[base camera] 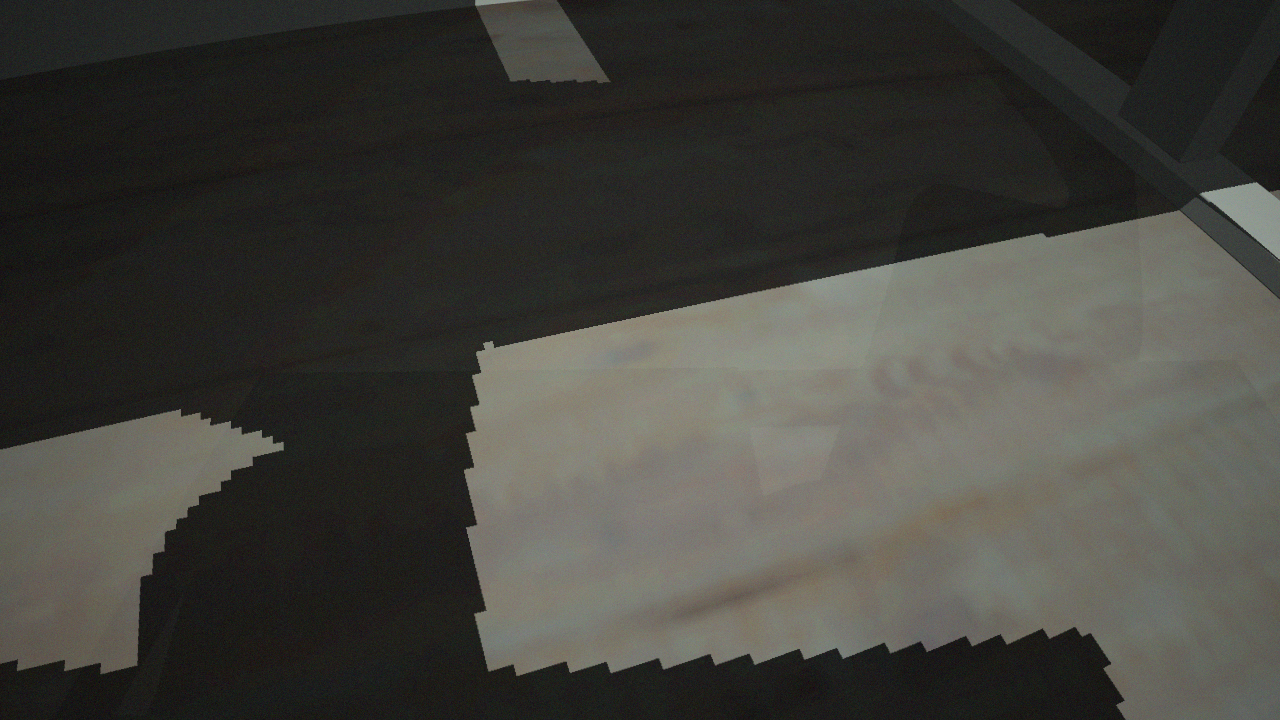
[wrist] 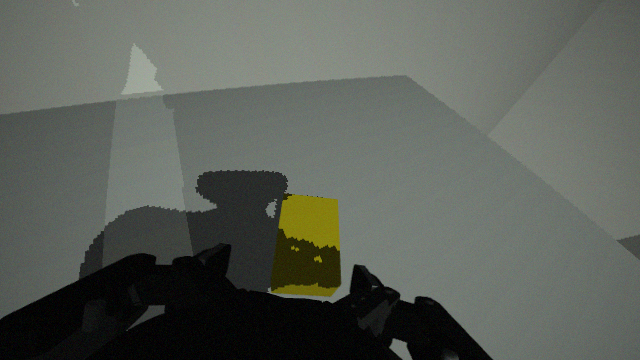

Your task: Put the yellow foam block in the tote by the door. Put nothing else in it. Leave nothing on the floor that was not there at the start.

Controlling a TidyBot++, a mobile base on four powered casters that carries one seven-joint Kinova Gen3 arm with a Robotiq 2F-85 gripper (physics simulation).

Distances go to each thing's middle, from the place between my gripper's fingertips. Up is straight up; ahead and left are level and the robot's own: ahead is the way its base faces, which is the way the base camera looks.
I see the yellow foam block [wrist: 306, 261] 60 mm below my hand, 40 mm ahead of it and 30 mm to the right of it.
